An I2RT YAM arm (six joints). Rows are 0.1 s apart.
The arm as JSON. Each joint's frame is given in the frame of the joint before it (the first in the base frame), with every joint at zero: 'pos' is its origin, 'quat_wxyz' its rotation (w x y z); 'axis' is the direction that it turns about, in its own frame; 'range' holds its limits. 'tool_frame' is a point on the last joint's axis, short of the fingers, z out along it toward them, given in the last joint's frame.
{
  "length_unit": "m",
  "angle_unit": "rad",
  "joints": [
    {
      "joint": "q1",
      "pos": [
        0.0,
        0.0,
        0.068
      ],
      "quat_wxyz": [
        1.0,
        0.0,
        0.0,
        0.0
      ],
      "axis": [
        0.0,
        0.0,
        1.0
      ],
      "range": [
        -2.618,
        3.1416
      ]
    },
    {
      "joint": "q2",
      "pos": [
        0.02,
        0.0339,
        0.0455
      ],
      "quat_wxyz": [
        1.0,
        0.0,
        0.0,
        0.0
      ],
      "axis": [
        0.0,
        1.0,
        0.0
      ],
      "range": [
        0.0,
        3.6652
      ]
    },
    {
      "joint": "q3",
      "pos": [
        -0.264,
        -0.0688,
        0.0
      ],
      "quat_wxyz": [
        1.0,
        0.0,
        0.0,
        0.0
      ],
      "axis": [
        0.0,
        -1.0,
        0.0
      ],
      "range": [
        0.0,
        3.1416
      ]
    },
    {
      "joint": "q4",
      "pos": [
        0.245,
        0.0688,
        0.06
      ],
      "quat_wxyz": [
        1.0,
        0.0,
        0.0,
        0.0
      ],
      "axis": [
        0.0,
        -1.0,
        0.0
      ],
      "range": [
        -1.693,
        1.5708
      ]
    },
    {
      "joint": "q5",
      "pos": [
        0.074,
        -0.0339,
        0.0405
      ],
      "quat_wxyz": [
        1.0,
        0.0,
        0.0,
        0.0
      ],
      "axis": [
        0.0,
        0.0,
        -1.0
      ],
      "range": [
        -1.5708,
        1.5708
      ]
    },
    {
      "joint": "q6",
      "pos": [
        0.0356,
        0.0,
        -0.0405
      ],
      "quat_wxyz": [
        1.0,
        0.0,
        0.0,
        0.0
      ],
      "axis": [
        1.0,
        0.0,
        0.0
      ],
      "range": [
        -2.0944,
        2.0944
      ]
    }
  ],
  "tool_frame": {
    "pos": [
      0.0,
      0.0,
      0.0
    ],
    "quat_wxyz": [
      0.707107,
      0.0,
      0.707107,
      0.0
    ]
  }
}
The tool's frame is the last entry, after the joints.
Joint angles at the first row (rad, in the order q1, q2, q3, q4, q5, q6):
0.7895 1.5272 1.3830 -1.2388 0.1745 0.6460
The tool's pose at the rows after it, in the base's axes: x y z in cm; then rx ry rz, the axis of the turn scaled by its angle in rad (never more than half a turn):
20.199 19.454 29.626 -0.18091 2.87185 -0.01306
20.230 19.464 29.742 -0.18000 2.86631 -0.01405
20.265 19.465 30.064 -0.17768 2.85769 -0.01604
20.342 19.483 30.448 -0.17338 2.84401 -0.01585
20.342 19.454 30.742 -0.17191 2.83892 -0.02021
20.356 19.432 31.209 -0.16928 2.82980 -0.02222
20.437 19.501 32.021 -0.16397 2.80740 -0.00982
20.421 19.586 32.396 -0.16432 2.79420 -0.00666
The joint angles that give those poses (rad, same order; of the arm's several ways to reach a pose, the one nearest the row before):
0.7895 1.5272 1.3903 -1.2404 0.1810 0.6460
0.7895 1.5272 1.3945 -1.2408 0.1852 0.6456
0.7895 1.5272 1.4067 -1.2472 0.1921 0.6456
0.7891 1.5272 1.4208 -1.2507 0.2012 0.6457
0.7891 1.5272 1.4322 -1.2602 0.2069 0.6456
0.7891 1.5272 1.4502 -1.2720 0.2142 0.6456
0.7898 1.5272 1.4803 -1.2793 0.2230 0.6456
0.7933 1.5272 1.4940 -1.2820 0.2306 0.6460

